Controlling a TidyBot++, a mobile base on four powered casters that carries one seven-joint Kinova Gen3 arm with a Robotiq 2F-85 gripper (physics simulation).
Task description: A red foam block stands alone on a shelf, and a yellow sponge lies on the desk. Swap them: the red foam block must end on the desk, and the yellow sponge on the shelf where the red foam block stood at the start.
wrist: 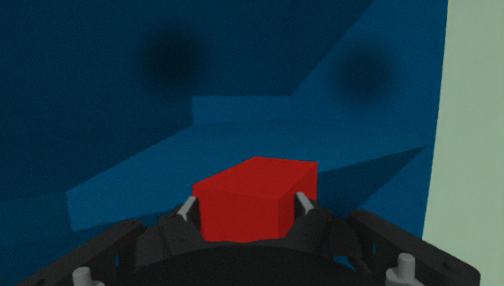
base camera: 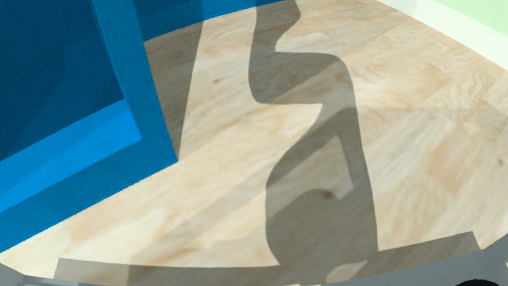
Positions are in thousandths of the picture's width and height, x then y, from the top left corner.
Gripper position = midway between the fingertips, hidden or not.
Note:
I see my gripper (wrist: 489, 729), a red foam block (wrist: 505, 701) and a blue shelving frame (base camera: 174, 432).
The base camera view does not show the red foam block: it is out of frame.

